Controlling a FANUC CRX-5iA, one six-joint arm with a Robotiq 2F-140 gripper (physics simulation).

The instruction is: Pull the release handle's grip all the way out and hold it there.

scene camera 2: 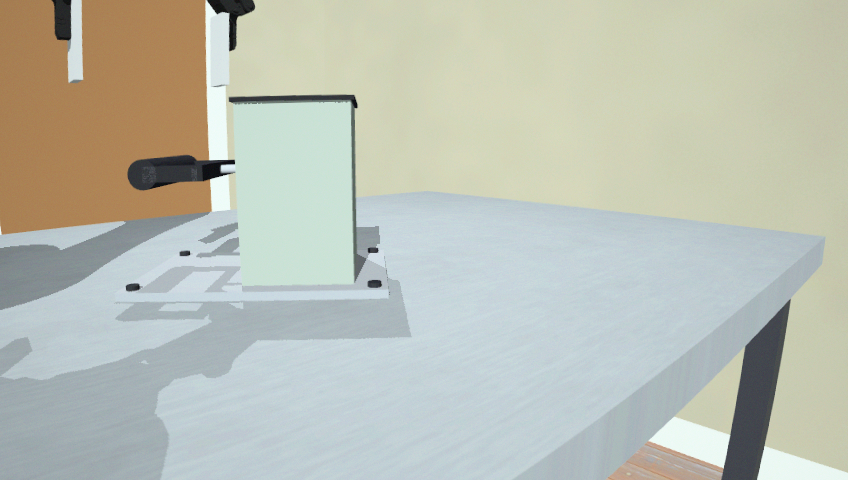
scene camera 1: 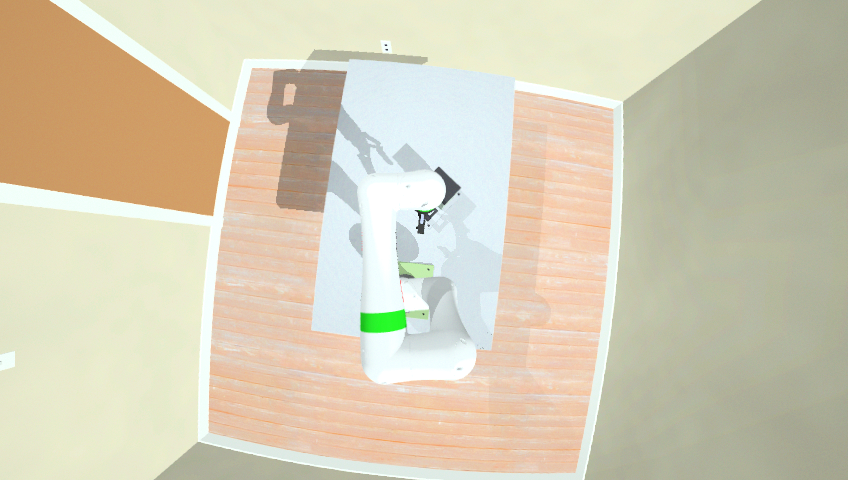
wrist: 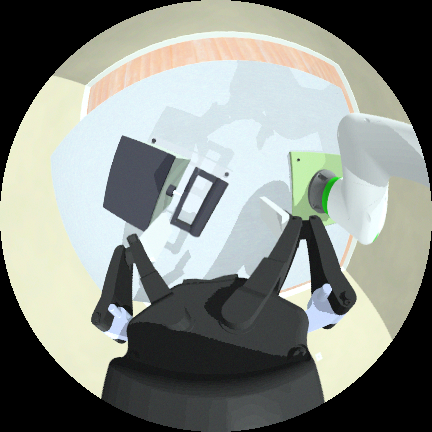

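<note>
The release handle's dark housing (scene camera 1: 449, 187) (scene camera 2: 296, 193) (wrist: 137, 182) stands upright on a pale bolted plate (scene camera 2: 178, 296). Its black frame-shaped grip (scene camera 2: 163, 172) (wrist: 214, 207) sticks out sideways, with a short stretch of light rod (scene camera 2: 227, 168) showing between grip and housing. My gripper (scene camera 2: 147, 65) (wrist: 213, 214) is open and empty. In scene camera 2 its pale finger pads appear higher than the grip, one to each side of it. In the wrist view one pad is near the housing's lower corner, the other beyond the grip's right side. In scene camera 1 the arm hides much of the grip and gripper.
The white arm (scene camera 1: 380, 267) (wrist: 365, 165) reaches over the grey table (scene camera 1: 428, 118) (scene camera 2: 535, 297) (wrist: 75, 165) from its green base plate (scene camera 1: 425, 268) (wrist: 300, 172). Shadows of the arm fall around the handle. A table edge and dark leg (scene camera 2: 758, 380) show at the right in scene camera 2.
</note>
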